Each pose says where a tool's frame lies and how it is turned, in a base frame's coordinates. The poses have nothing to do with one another.
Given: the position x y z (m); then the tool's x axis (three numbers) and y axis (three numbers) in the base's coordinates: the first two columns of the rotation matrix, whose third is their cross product.
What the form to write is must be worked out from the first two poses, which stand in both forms.
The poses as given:
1: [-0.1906 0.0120 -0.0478 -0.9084 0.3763 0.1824 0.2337 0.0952 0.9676]
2: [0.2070 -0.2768 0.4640 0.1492 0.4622 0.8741 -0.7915 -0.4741 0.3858]
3: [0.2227 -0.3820 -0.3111 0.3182 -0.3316 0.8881 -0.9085 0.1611 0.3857]
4: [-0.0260 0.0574 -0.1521 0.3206 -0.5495 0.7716 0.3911 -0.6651 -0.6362]
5: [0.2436 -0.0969 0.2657 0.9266 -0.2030 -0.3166 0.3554 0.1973 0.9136]
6: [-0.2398 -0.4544 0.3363 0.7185 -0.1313 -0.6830 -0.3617 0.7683 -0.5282]
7: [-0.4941 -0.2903 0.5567 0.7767 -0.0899 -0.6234 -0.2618 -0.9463 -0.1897]
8: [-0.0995 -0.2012 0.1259 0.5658 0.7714 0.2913 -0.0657 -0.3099 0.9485]
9: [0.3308 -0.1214 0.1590 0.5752 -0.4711 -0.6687 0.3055 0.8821 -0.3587]
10: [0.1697 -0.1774 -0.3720 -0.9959 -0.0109 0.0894 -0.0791 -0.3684 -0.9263]
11: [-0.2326 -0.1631 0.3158 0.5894 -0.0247 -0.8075 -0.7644 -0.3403 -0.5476]
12: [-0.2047 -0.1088 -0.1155 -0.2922 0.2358 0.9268 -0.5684 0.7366 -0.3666]
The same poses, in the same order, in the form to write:
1:
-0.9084 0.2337 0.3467 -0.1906
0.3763 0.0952 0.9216 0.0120
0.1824 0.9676 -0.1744 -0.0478
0 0 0 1

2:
0.1492 -0.7915 0.5927 0.2070
0.4622 -0.4741 -0.7494 -0.2768
0.8741 0.3858 0.2951 0.4640
0 0 0 1

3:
0.3182 -0.9085 -0.2710 0.2227
-0.3316 0.1611 -0.9296 -0.3820
0.8881 0.3857 -0.2500 -0.3111
0 0 0 1

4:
0.3206 0.3911 0.8628 -0.0260
-0.5495 -0.6651 0.5057 0.0574
0.7716 -0.6362 0.0017 -0.1521
0 0 0 1

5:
0.9266 0.3554 -0.1230 0.2436
-0.2030 0.1973 -0.9591 -0.0969
-0.3166 0.9136 0.2550 0.2657
0 0 0 1

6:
0.7185 -0.3617 0.5941 -0.2398
-0.1313 0.7683 0.6266 -0.4544
-0.6830 -0.5282 0.5045 0.3363
0 0 0 1

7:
0.7767 -0.2618 -0.5729 -0.4941
-0.0899 -0.9463 0.3105 -0.2903
-0.6234 -0.1897 -0.7585 0.5567
0 0 0 1

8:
0.5658 -0.0657 0.8219 -0.0995
0.7714 -0.3099 -0.5558 -0.2012
0.2913 0.9485 -0.1247 0.1259
0 0 0 1

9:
0.5752 0.3055 0.7588 0.3308
-0.4711 0.8821 0.0020 -0.1214
-0.6687 -0.3587 0.6513 0.1590
0 0 0 1

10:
-0.9959 -0.0791 0.0430 0.1697
-0.0109 -0.3684 -0.9296 -0.1774
0.0894 -0.9263 0.3660 -0.3720
0 0 0 1

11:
0.5894 -0.7644 -0.2613 -0.2326
-0.0247 -0.3403 0.9400 -0.1631
-0.8075 -0.5476 -0.2195 0.3158
0 0 0 1

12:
-0.2922 -0.5684 -0.7691 -0.2047
0.2358 0.7366 -0.6339 -0.1088
0.9268 -0.3666 -0.0812 -0.1155
0 0 0 1

